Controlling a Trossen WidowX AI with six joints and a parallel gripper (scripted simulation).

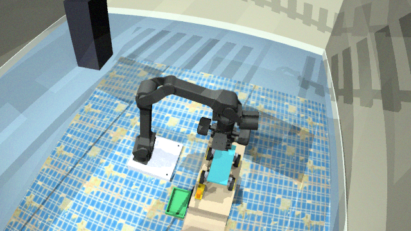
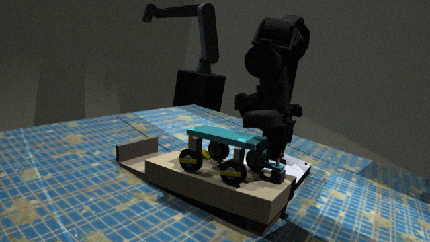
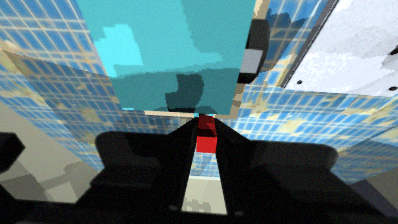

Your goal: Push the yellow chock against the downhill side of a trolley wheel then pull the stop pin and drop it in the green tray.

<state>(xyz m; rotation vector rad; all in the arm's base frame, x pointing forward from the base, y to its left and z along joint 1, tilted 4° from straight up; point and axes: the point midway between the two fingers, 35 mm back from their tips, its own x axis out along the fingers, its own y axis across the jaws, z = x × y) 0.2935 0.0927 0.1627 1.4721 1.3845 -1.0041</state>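
The green tray is 100 mm behind my gripper tip, 250 mm to the right of it and 150 mm below it. The rest, counted from my gripper tip: tan ramp: 20 mm ahead, 110 mm to the right, 90 mm below; then red-headed stop pin: right at my gripper tip; then trolley: 20 mm ahead, 110 mm to the right, 30 mm below.
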